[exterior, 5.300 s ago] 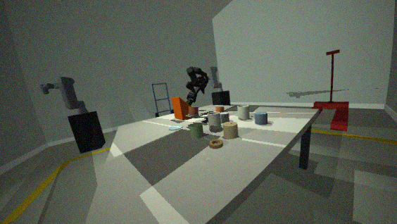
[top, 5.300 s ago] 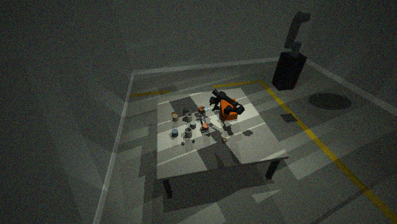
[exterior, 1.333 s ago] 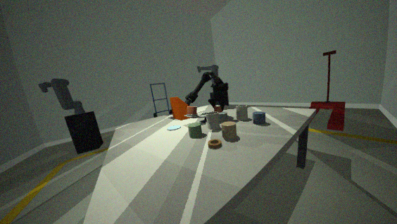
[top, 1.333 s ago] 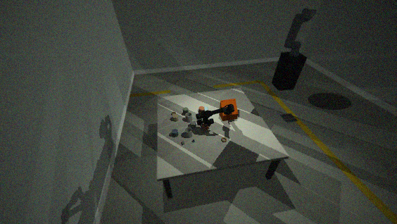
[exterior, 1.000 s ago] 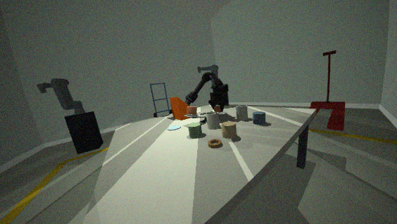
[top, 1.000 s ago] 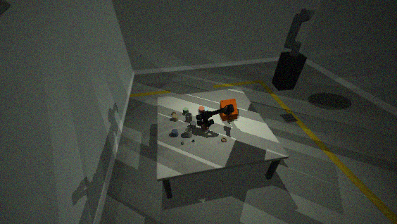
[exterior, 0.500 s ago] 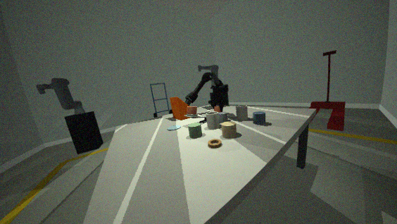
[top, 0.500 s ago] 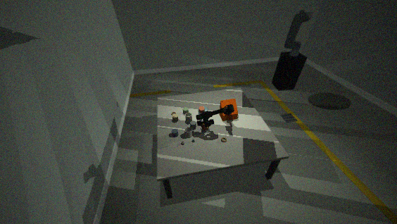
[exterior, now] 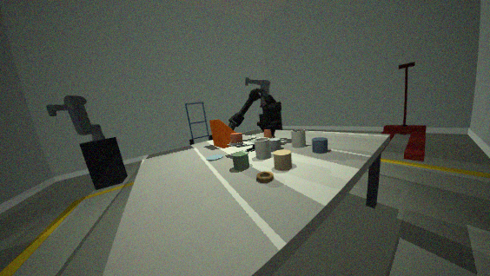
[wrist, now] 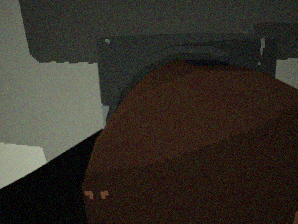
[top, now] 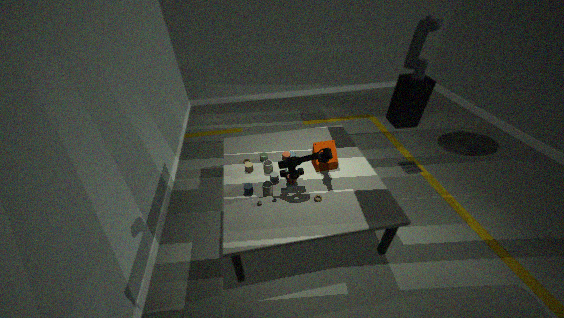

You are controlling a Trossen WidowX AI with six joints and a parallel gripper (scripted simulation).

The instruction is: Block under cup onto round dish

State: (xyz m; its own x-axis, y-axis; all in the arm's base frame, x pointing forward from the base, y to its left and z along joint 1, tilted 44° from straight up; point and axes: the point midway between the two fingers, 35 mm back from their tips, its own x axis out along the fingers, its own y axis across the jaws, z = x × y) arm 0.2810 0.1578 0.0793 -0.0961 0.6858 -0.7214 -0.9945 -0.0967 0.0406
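Now: the balance 1 cm ahead of my gripper tip, 14 cm to the right of it and 2 cm below it. Round my gripper tip: pale-blue round dish 5 cm behind, 39 cm to the right, 6 cm below; grey-teal block 1 cm below; red-brown cup 2 cm to the left, 1 cm above.
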